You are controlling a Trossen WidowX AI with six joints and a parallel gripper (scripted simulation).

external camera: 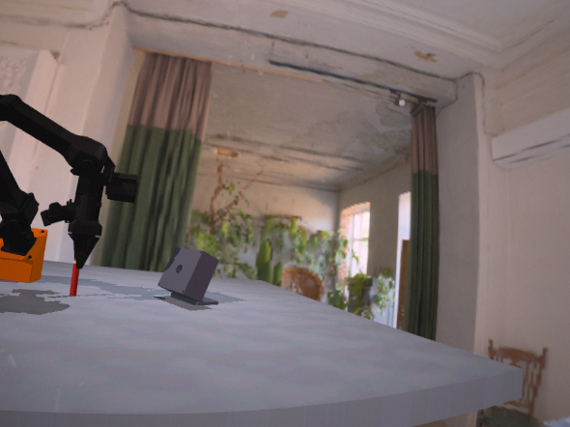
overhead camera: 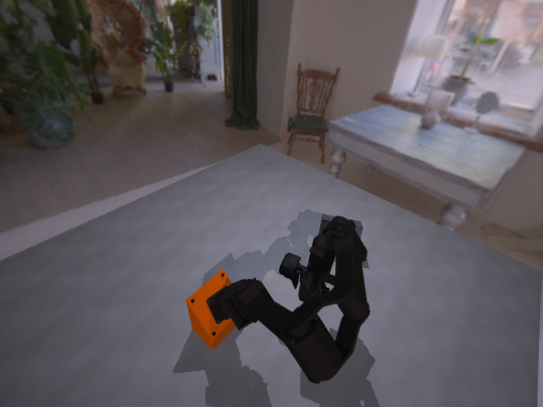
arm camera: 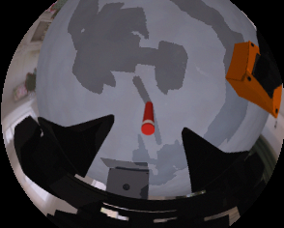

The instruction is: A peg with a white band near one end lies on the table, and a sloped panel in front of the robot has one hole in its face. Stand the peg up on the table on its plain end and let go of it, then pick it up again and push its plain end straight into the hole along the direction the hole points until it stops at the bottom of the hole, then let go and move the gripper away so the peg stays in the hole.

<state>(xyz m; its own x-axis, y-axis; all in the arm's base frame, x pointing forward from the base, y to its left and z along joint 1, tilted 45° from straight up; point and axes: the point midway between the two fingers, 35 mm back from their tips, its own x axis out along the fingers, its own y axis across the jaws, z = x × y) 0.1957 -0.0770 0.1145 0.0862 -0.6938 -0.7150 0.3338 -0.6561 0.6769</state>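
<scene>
Now: gripper tip 10 mm above the red peg. Round my gripper tip: grey sloped panel 240 mm ahead, 70 mm to the left.
</scene>
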